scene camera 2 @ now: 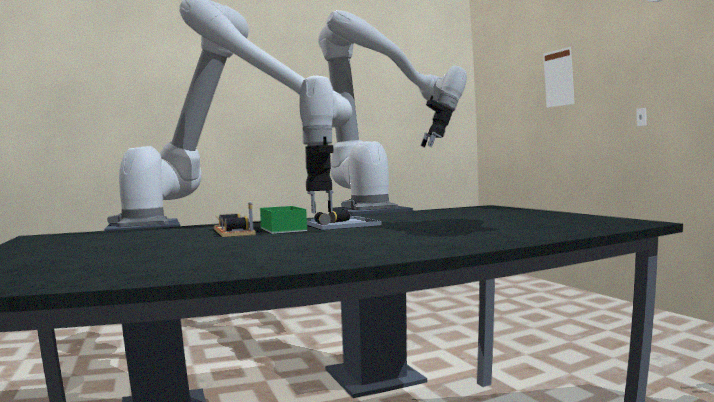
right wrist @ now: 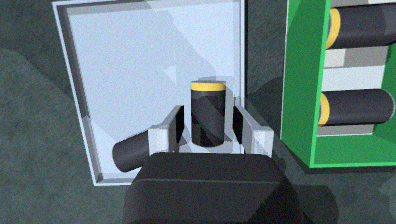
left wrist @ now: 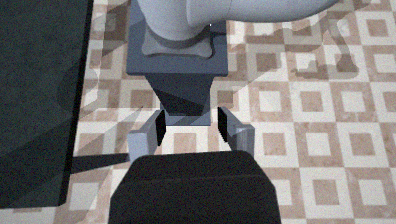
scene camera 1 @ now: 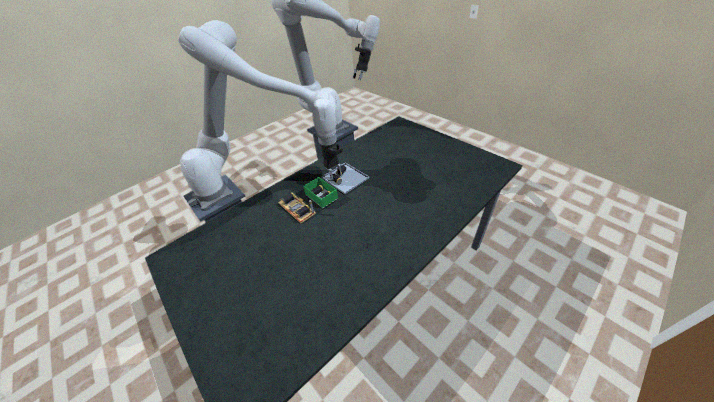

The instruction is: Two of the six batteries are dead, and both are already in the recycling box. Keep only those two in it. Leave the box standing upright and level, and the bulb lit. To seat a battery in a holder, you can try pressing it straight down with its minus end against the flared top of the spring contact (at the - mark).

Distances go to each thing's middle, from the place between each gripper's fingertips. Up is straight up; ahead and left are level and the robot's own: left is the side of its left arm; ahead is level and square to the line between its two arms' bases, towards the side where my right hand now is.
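The grey tray (right wrist: pixel 127 72) is 20 mm ahead of my right hand (scene camera 2: pixel 322 212), 50 mm to the left of it and 50 mm below it. Relative to my right hand, the green recycling box (scene camera 2: pixel 282 219) is 30 mm ahead, 130 mm to the right and 40 mm below.
For the grey tray, my left hand is 260 mm above it, 650 mm to the left of it and 500 mm short of it. The green recycling box, measured from my left hand, is 840 mm to the right, 510 mm ahead and 250 mm below.
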